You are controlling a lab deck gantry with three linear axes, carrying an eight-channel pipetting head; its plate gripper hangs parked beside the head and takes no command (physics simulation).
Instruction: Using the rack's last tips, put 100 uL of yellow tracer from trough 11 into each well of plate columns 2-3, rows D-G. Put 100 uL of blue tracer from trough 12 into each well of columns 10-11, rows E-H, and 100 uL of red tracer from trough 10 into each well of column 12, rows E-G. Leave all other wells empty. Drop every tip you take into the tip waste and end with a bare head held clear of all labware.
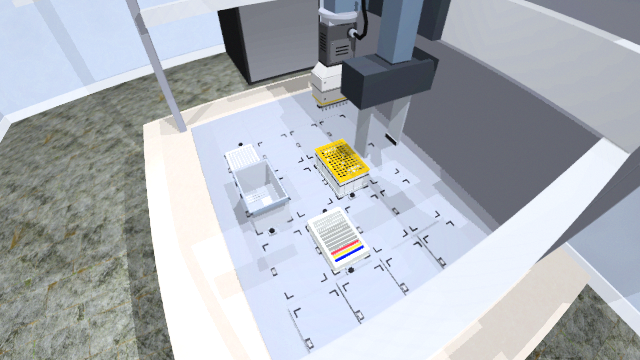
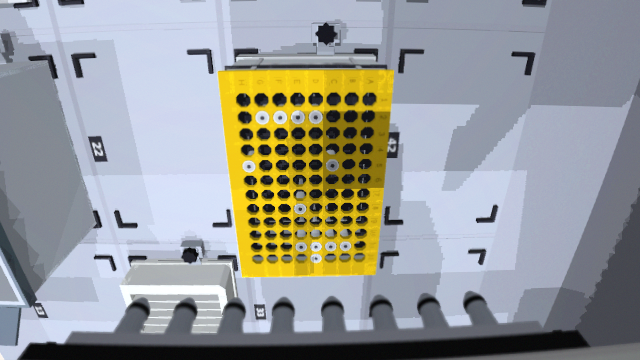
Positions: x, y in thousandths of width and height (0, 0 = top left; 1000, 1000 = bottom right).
I see a wall (image 1: 777, 401).
The wall is seen too in image 2 (image 2: 924, 832).
